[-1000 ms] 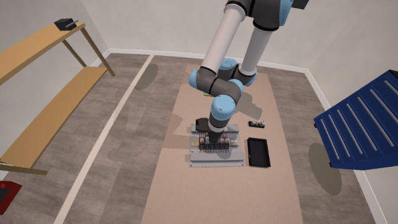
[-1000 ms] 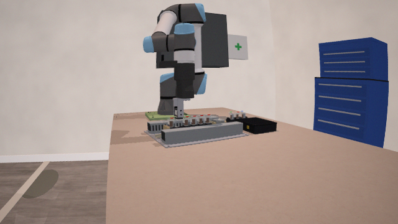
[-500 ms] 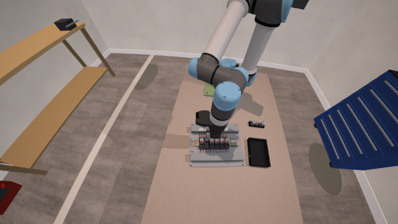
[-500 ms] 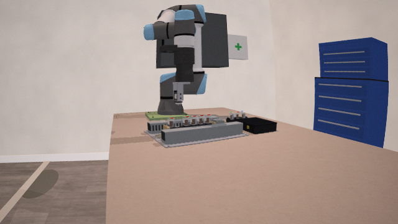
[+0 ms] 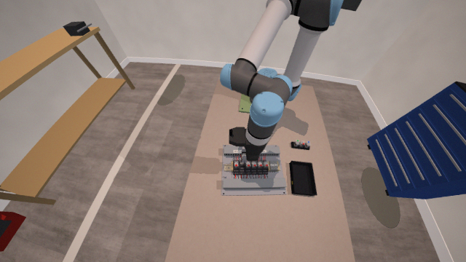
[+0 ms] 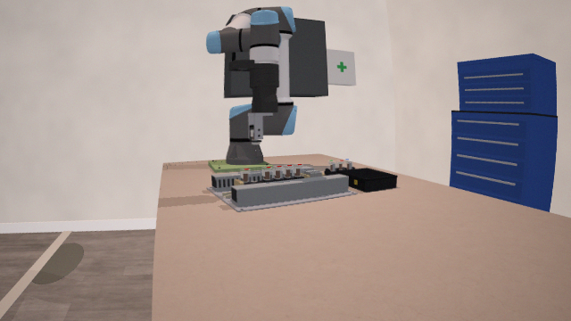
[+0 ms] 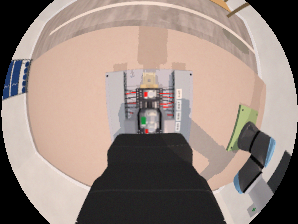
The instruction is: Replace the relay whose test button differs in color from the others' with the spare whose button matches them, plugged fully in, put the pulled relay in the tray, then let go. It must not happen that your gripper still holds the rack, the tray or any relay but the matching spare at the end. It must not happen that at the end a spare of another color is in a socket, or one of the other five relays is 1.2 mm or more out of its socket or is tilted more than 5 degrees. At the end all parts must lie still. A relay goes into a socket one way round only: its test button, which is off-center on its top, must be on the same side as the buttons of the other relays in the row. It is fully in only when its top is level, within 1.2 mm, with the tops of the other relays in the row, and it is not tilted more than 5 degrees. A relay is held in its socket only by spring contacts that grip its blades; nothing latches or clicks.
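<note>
Right now my hand is 32 cm to the right of the black tray, 14 cm above it and 1 cm past it. Also, from my hand: grey panel (16 cm below, 6 cm to the left, 1 cm behind); then black spare holder (32 cm to the left, 20 cm behind, 15 cm below).
</note>
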